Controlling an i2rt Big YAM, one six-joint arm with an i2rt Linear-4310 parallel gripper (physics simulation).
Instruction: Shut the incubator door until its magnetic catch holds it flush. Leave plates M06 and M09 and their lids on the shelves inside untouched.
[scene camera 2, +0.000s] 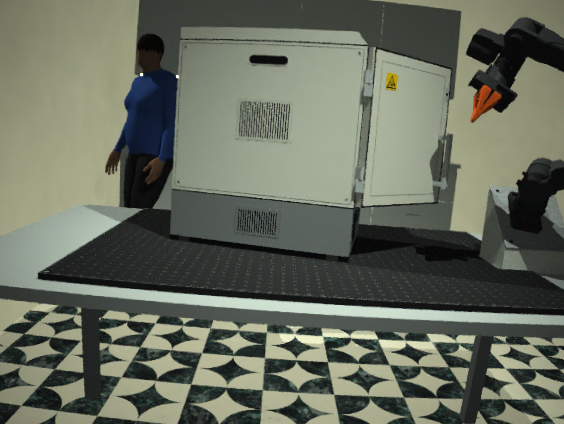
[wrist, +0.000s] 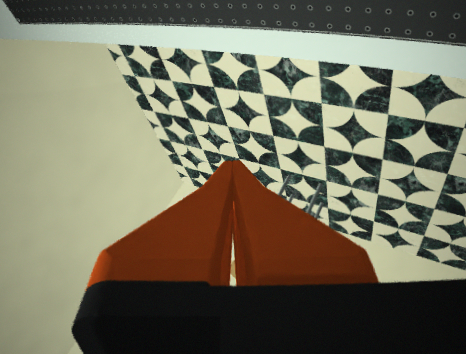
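Seen in the pictures: gripper, fingertip midpoint: (scene camera 2: 472, 121) (wrist: 232, 175); arm's base, link origin: (scene camera 2: 523, 213).
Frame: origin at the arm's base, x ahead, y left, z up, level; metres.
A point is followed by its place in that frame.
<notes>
The incubator (scene camera 2: 215, 150) @(x 0.846, y 0.106, z 0.107 m) stands on the black board, its side panel with the vents facing scene camera 2. Its door (scene camera 2: 407, 135) @(x 0.367, y 0.072, z 0.183 m) stands open, swung out to the right on two hinges, with a yellow warning label and a handle (scene camera 2: 442, 165) @(x 0.247, y 0.006, z 0.112 m) near its outer edge. My gripper (scene camera 2: 473, 121) @(x 0.259, y 0.248, z 0.226 m) (wrist: 232, 175) @(x 0.259, y 0.248, z 0.226 m) is shut and empty, its orange fingertips together. In scene camera 2 it appears to the right of the door's outer edge, at the height of the door's upper half, with a gap in the picture between them. Plates M06 and M09, their lids and the shelves are hidden.
The black perforated board (scene camera 2: 200, 270) @(x 0.820, y 0.336, z -0.136 m) (wrist: 300, 17) @(x 0.379, y 0.401, z -0.136 m) lies on the pale table (scene camera 2: 45, 250) @(x 1.220, y 0.269, z -0.149 m) (wrist: 250, 40) @(x 0.472, y 0.459, z -0.149 m). The arm's base stands on a grey block (scene camera 2: 520, 250) @(x 0.028, y 0.079, z -0.088 m) at the right. A person in a blue top (scene camera 2: 150, 115) stands behind the incubator's left side.
</notes>
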